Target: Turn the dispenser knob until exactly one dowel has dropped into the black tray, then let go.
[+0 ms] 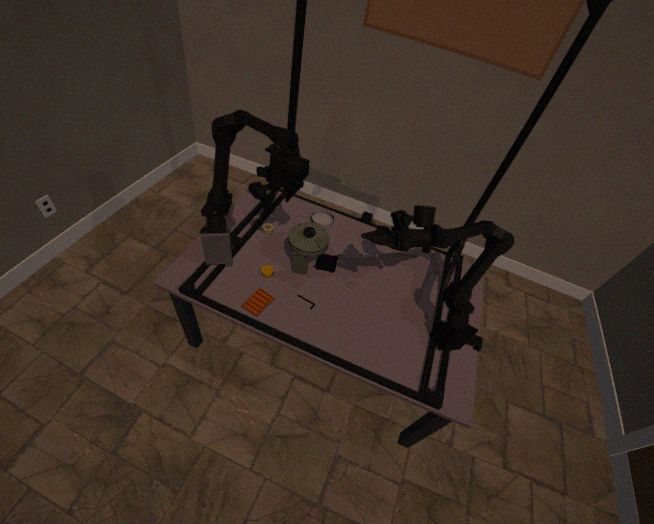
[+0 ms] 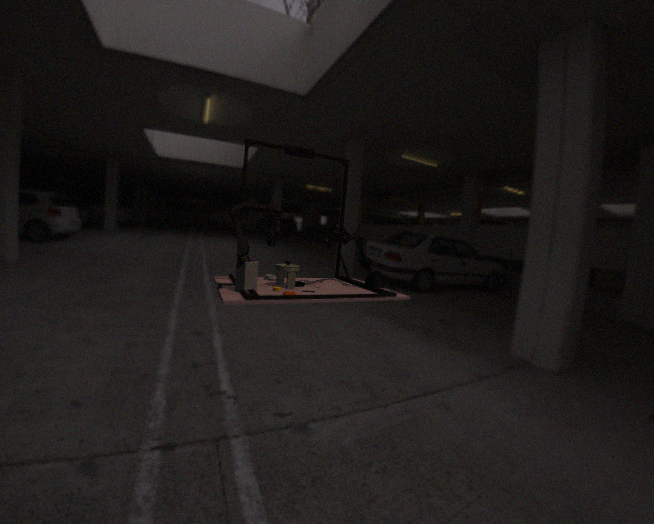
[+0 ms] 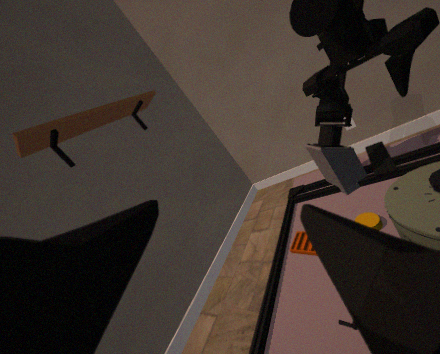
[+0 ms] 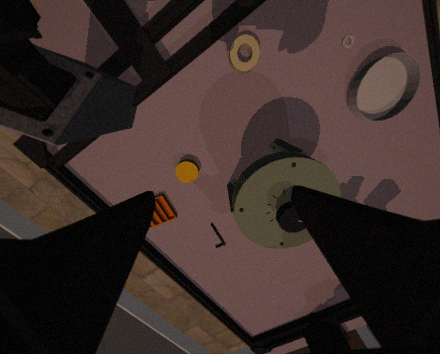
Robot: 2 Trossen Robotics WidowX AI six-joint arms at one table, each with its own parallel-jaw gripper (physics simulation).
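Where they show: left gripper, fingertip midpoint: (image 1: pixel 366 236) (image 2: pixel 328 235) (image 3: pixel 230 209); right gripper, fingertip midpoint: (image 1: pixel 275 204) (image 2: pixel 271 246) (image 3: pixel 372 105) (image 4: pixel 224 194); left arm's base at its link origin: (image 1: pixel 457 326) (image 2: pixel 373 273); right arm's base at its link origin: (image 1: pixel 216 232) (image 2: pixel 246 266) (image 3: pixel 327 146) (image 4: pixel 29 86).
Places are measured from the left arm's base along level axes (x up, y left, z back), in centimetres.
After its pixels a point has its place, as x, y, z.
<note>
The green round dispenser (image 1: pixel 301 243) @(3.1, -39.8, -50.0) (image 2: pixel 286 271) @(0.5, -39.2, -53.3) (image 3: pixel 412 205) @(3.1, -39.0, -48.5) (image 4: pixel 260 215) @(3.1, -40.9, -49.7) stands on the table with a dark knob (image 1: pixel 309 232) @(6.0, -42.7, -46.8) (image 3: pixel 436 180) @(6.0, -42.2, -47.3) (image 4: pixel 287 218) @(6.0, -43.4, -47.7) on its top. The black tray (image 1: pixel 327 263) @(-11.2, -41.3, -37.3) (image 2: pixel 299 283) @(-9.1, -37.3, -40.3) lies beside its chute; its inside is too dark to tell whether a dowel is in it. My right gripper (image 1: pixel 274 192) @(15.3, -47.9, -59.6) (image 4: pixel 224 194) @(15.3, -47.9, -59.6) is open and empty, raised above the table behind the dispenser and off the knob. My left gripper (image 1: pixel 366 227) @(25.1, -20.5, -35.0) (image 3: pixel 230 209) @(25.1, -20.5, -35.0) is open and empty, raised to the right of the dispenser, apart from it.
An orange slotted block (image 1: pixel 258 302) @(-11.2, -24.1, -67.1) (image 4: pixel 164 212) @(-10.2, -25.8, -64.4), a yellow disc (image 1: pixel 267 271) @(-9.5, -37.3, -62.8) (image 4: pixel 187 171) @(-9.5, -38.4, -62.7) and a black hex key (image 1: pixel 305 300) @(-11.0, -23.3, -49.2) lie near the front. A pale ring (image 1: pixel 268 228) @(-10.8, -63.2, -60.4) (image 4: pixel 234 54) @(-8.9, -61.4, -62.2) and a round dish (image 1: pixel 322 219) @(-10.4, -68.1, -34.6) (image 4: pixel 382 84) @(-10.4, -68.6, -34.6) lie behind. A grey box (image 1: pixel 217 248) @(-0.5, -42.2, -81.1) stands at the left; dark rails edge the table.
</note>
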